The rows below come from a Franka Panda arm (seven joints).
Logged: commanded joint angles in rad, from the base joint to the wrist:
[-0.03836 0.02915 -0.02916 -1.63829 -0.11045 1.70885 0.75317]
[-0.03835 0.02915 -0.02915 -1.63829 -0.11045 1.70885 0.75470]
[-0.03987 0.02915 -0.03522 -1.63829 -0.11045 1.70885 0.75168]
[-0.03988 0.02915 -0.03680 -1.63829 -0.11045 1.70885 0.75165]
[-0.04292 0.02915 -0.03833 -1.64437 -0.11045 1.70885 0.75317]
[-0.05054 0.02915 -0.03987 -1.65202 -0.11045 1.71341 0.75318]
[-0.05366 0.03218 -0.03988 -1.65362 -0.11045 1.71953 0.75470]
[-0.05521 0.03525 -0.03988 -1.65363 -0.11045 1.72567 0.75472]
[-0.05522 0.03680 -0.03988 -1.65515 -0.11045 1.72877 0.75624]
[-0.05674 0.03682 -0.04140 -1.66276 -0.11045 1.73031 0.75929]
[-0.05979 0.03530 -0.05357 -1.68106 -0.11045 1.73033 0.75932]
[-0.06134 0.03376 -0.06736 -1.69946 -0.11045 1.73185 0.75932]
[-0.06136 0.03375 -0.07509 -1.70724 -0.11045 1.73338 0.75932]
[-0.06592 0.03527 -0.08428 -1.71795 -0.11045 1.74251 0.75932]
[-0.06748 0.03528 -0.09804 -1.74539 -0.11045 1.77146 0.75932]
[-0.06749 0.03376 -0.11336 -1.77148 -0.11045 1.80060 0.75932]
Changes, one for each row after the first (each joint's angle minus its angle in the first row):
[0.00001 0.00000 0.00001 0.00000 0.00000 0.00000 0.00153]
[-0.00151 0.00000 -0.00606 0.00000 0.00000 0.00000 -0.00149]
[-0.00152 0.00000 -0.00764 0.00000 0.00000 0.00000 -0.00152]
[-0.00456 0.00000 -0.00917 -0.00608 0.00000 0.00000 0.00000]
[-0.01218 0.00000 -0.01071 -0.01373 0.00000 0.00456 0.00001]
[-0.01530 0.00303 -0.01072 -0.01533 0.00000 0.01068 0.00153]
[-0.01685 0.00610 -0.01072 -0.01534 0.00000 0.01682 0.00155]
[-0.01686 0.00765 -0.01072 -0.01686 0.00000 0.01992 0.00307]
[-0.01838 0.00767 -0.01224 -0.02447 0.00000 0.02146 0.00612]
[-0.02143 0.00615 -0.02441 -0.04277 0.00000 0.02148 0.00615]
[-0.02298 0.00461 -0.03820 -0.06117 0.00000 0.02300 0.00615]
[-0.02300 0.00460 -0.04593 -0.06895 0.00000 0.02453 0.00615]
[-0.02756 0.00612 -0.05512 -0.07966 0.00000 0.03366 0.00615]
[-0.02912 0.00613 -0.06888 -0.10710 0.00000 0.06261 0.00615]
[-0.02913 0.00461 -0.08420 -0.13319 0.00000 0.09175 0.00615]

